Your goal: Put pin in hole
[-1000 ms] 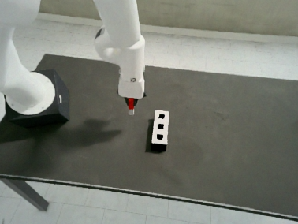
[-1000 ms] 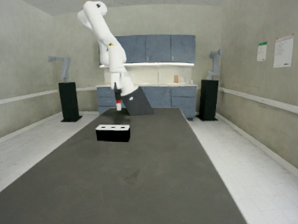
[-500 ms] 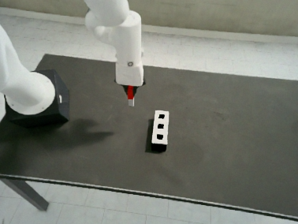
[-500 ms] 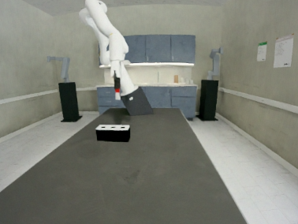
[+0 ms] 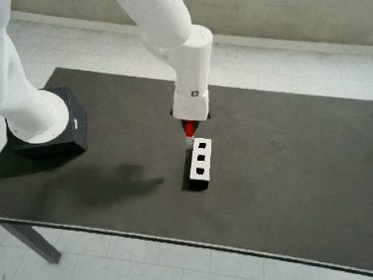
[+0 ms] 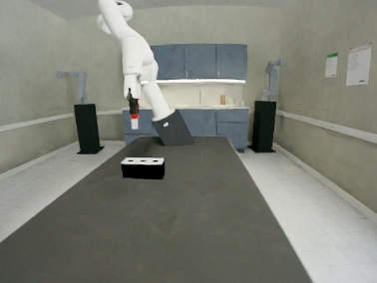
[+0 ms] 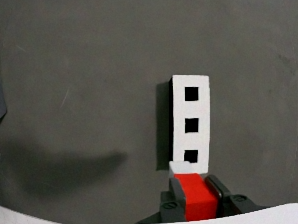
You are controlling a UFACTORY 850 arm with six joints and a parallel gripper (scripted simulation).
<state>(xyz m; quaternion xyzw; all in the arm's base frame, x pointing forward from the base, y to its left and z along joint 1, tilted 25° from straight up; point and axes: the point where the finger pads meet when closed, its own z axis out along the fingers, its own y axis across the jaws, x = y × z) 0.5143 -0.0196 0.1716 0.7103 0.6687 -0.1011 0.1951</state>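
The block lies 270 mm below my hand, 50 mm ahead of it and 30 mm to the left of it. Round my hand: pin 10 mm below.
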